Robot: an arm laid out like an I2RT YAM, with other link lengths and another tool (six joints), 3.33 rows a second.
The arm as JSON. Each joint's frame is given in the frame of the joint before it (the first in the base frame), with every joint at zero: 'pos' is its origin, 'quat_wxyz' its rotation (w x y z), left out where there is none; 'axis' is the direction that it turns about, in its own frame. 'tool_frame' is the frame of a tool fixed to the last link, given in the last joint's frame.
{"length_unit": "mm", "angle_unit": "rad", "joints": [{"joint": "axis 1", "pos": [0.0, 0.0, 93.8], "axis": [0.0, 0.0, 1.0]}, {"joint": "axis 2", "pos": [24.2, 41.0, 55.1], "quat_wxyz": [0.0, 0.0, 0.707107, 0.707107], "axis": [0.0, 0.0, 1.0]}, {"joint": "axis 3", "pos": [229.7, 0.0, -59.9], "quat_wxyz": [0.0, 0.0, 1.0, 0.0], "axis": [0.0, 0.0, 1.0]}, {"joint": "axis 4", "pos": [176.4, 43.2, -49.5], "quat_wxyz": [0.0, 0.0, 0.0, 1.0], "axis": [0.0, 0.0, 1.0]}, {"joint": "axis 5", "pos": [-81.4, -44.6, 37.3], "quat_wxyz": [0.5, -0.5, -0.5, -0.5], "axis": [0.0, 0.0, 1.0]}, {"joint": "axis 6", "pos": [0.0, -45.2, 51.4], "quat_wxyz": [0.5, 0.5, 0.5, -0.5], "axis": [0.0, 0.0, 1.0]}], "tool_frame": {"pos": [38.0, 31.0, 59.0], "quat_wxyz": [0.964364, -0.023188, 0.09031, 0.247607]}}
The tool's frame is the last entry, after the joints.
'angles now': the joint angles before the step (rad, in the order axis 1, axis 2, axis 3, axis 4, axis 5, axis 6). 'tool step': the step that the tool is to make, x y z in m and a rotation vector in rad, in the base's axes. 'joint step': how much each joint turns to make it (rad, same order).
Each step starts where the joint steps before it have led.
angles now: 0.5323 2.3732 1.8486 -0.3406 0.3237 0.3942
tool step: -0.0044 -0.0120 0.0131 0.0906 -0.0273 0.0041
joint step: -0.0291 -0.0938 -0.1246 0.0936 -0.0706 0.0201
